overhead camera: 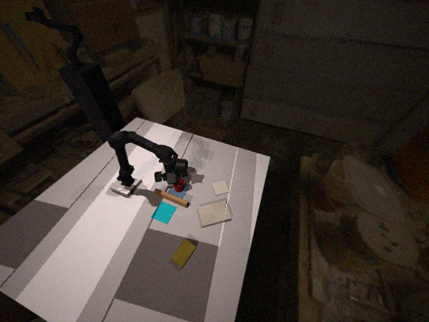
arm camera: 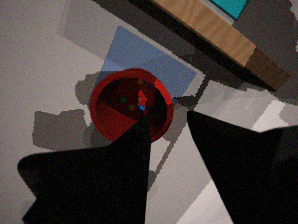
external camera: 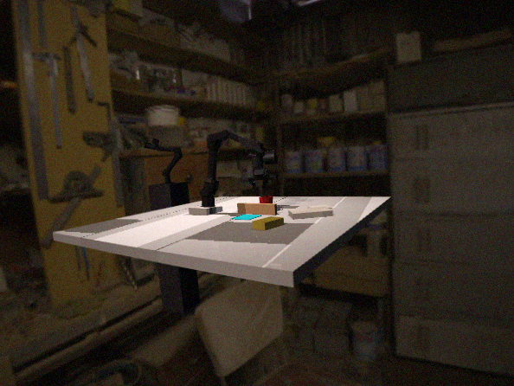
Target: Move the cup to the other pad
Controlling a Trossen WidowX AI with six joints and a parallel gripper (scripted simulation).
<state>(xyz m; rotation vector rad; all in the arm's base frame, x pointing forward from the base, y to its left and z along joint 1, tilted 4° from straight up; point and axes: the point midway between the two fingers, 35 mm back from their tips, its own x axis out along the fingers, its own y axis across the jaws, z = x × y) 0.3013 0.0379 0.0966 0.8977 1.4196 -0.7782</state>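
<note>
Right now my gripper tip is 5 cm above the red cup, 3 cm short of it and 1 cm to the right of it. Round my gripper tip: cyan pad (17 cm to the right, 10 cm below); wooden block (8 cm to the right, 7 cm below, 1 cm ahead); blue pad (10 cm below, 3 cm ahead, 1 cm to the left).
</note>
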